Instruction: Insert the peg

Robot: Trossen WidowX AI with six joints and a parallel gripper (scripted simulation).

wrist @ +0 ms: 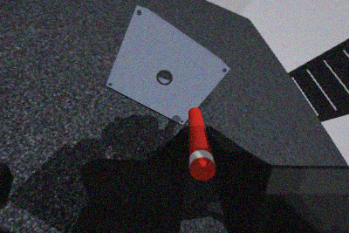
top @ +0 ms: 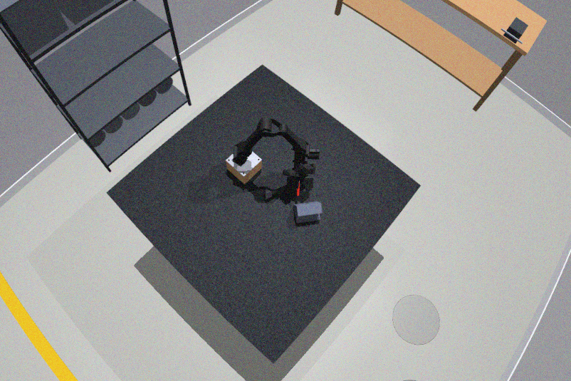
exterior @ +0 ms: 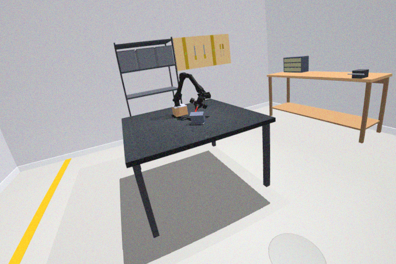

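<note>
My gripper tip is now 10 cm short of the grey sloped panel, 6 cm above it and 5 cm to the left of it. From my gripper tip the other things lie so: red peg (1 cm to the left, 1 cm behind, 1 cm above).
</note>
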